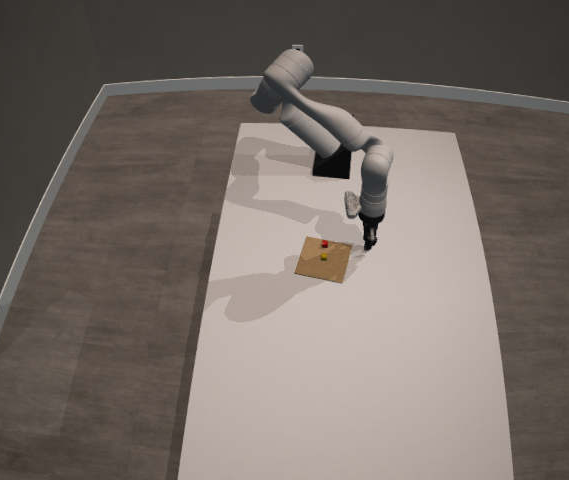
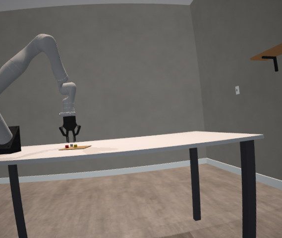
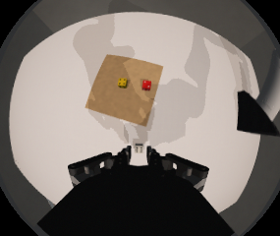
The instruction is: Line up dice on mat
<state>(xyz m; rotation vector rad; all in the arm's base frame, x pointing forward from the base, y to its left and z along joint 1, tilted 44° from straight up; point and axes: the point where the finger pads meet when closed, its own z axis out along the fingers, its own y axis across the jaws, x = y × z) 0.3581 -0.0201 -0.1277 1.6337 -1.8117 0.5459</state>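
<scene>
Now: hand 30 mm above the white die. Also, from my hand: yellow die 30 mm ahead, 130 mm to the right, 30 mm below; then square mat 30 mm ahead, 130 mm to the right, 40 mm below; then red die 20 mm behind, 120 mm to the right, 30 mm below.
</scene>
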